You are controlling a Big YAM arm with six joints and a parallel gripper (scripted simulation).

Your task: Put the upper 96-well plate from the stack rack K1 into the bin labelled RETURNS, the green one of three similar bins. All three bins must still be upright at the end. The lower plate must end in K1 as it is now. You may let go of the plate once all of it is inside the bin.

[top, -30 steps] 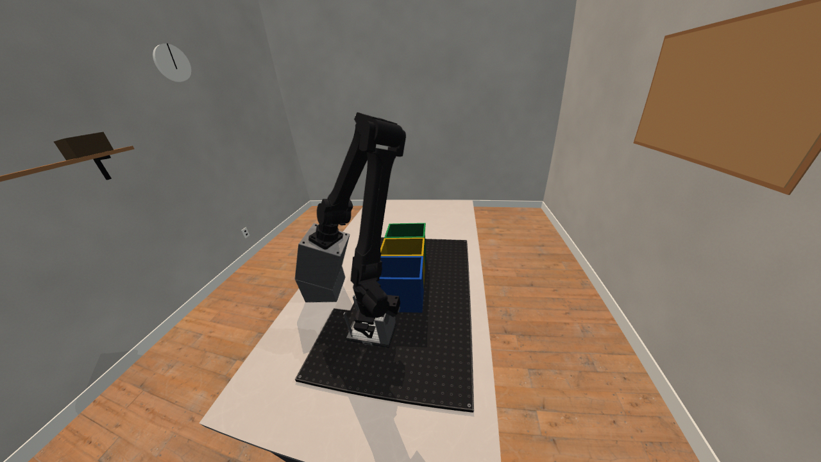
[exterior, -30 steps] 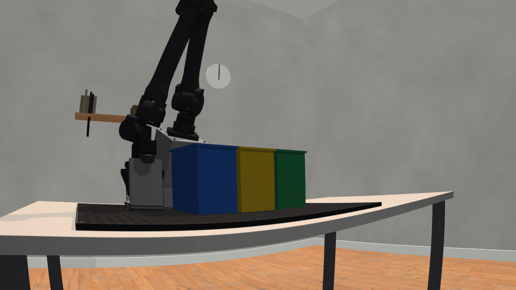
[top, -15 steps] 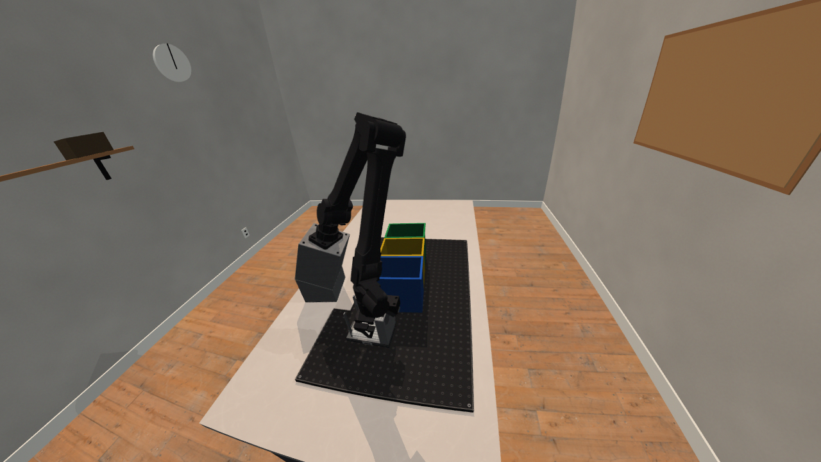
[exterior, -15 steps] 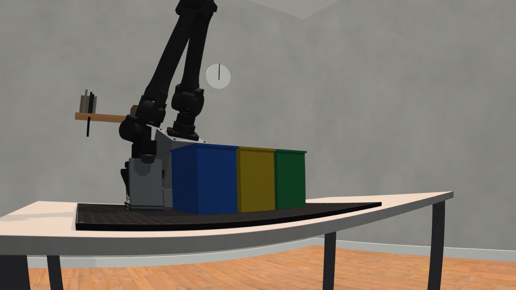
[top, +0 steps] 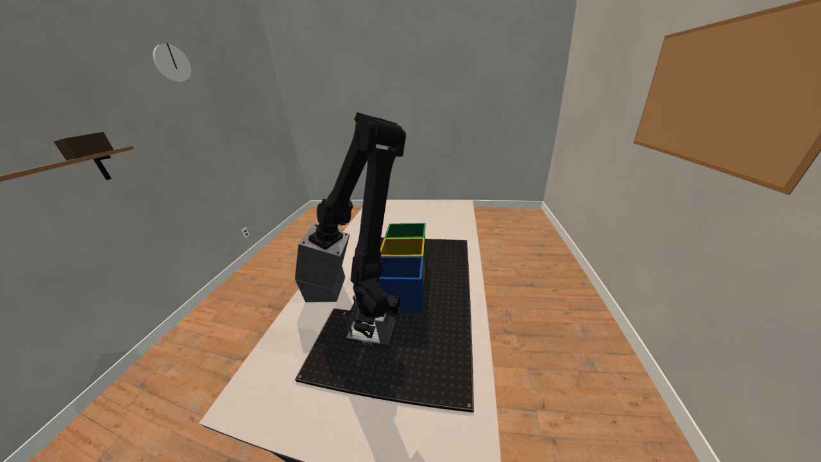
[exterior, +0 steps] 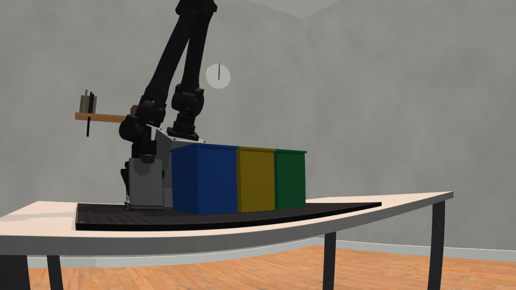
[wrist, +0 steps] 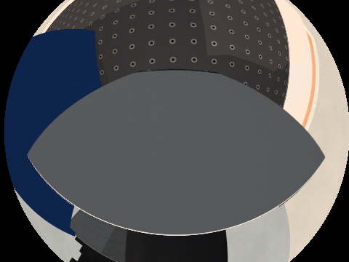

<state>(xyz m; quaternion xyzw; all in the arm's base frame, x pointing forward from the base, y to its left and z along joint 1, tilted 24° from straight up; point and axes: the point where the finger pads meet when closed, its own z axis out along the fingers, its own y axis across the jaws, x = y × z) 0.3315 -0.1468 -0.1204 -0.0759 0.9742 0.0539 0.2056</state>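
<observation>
My gripper is now 60 mm short of the grey rack wall, 40 mm below it and 10 mm to the right of it. Also, from my hand: yellow bin: 300 mm to the left, 40 mm above, 10 mm behind; green bin: 430 mm to the left, 50 mm behind, 40 mm above; blue bin: 180 mm to the left, 40 mm above, 30 mm ahead.
</observation>
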